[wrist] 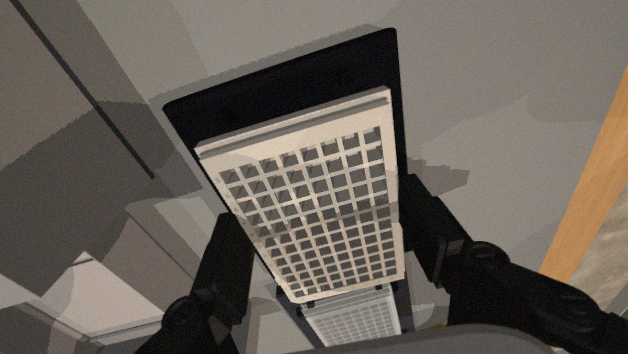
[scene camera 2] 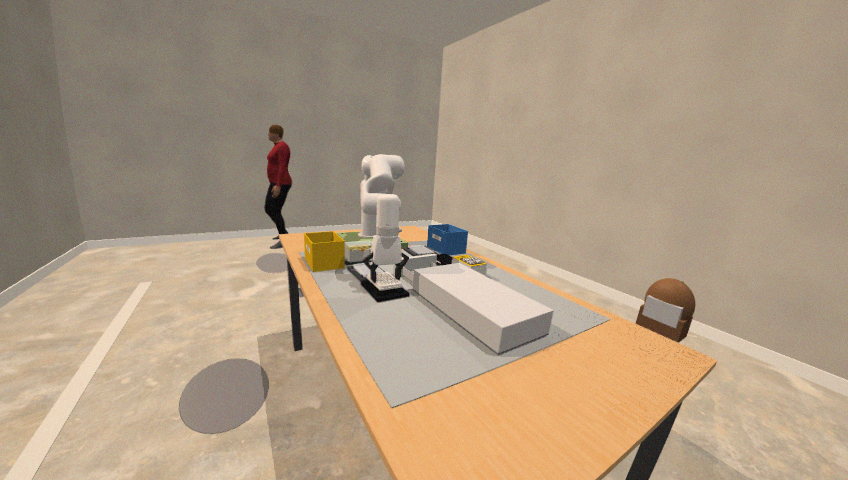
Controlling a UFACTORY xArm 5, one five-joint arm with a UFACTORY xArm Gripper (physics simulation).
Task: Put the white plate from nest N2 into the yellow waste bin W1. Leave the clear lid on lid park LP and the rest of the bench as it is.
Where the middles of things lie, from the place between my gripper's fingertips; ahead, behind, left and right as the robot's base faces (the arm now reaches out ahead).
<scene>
I see my gripper 190 mm past the clear gridded plate (wrist: 366, 313) and 20 mm above it.
</scene>
